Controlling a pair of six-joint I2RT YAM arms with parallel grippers.
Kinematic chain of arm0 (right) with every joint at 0, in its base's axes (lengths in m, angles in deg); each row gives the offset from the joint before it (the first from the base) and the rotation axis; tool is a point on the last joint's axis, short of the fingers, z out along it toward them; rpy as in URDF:
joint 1: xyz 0 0 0.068 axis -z
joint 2: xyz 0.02 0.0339 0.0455 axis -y
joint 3: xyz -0.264 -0.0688 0 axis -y
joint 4: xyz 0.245 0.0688 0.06 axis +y
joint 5: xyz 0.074 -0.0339 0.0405 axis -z
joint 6: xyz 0.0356 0 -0.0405 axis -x
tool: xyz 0 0 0 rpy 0 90 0
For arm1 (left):
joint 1: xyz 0 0 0.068 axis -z
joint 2: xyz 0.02 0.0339 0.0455 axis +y
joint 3: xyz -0.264 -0.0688 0 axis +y
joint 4: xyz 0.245 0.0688 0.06 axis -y
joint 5: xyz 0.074 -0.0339 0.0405 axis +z
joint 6: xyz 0.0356 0 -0.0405 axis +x
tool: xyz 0 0 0 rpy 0 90 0
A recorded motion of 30 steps. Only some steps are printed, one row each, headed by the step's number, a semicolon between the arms.
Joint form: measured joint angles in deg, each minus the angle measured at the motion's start. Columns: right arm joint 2, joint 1, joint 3, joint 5, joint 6, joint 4; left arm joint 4, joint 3, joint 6, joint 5, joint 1, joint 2.
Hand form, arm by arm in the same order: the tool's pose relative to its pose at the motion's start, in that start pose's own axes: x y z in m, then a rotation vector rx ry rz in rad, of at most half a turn. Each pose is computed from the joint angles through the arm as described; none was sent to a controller.
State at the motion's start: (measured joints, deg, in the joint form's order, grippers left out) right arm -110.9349 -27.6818 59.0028 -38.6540 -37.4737 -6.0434; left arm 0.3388 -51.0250 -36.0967 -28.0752 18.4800 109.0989
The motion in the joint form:
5: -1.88 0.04 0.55 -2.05 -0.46 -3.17; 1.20 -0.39 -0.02 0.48 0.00 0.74
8: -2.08 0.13 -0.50 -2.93 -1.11 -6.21; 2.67 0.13 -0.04 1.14 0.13 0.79
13: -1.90 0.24 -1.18 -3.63 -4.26 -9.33; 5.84 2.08 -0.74 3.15 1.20 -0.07
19: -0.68 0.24 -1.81 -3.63 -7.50 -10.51; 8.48 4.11 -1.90 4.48 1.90 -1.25
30: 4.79 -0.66 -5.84 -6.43 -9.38 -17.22; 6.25 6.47 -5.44 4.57 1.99 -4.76
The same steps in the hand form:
5: -0.0034 -0.0028 0.0065 -0.0432 0.0018 -0.0121; -0.0028 0.0001 0.0027 0.0010 -0.0155 0.0066
8: -0.0023 -0.0046 0.0071 -0.0695 -0.0085 -0.0203; -0.0022 0.0005 0.0036 0.0004 -0.0322 0.0151
13: -0.0036 -0.0030 0.0059 -0.1005 -0.0270 0.0056; 0.0039 -0.0019 0.0044 -0.0038 -0.0676 0.0324
19: -0.0042 0.0019 0.0014 -0.1166 -0.0418 0.0420; 0.0098 -0.0032 0.0028 -0.0011 -0.0966 0.0341
30: 0.0032 0.0250 -0.0156 -0.2270 -0.0713 -0.0308; 0.0197 -0.0035 -0.0086 -0.0098 -0.0835 -0.0346

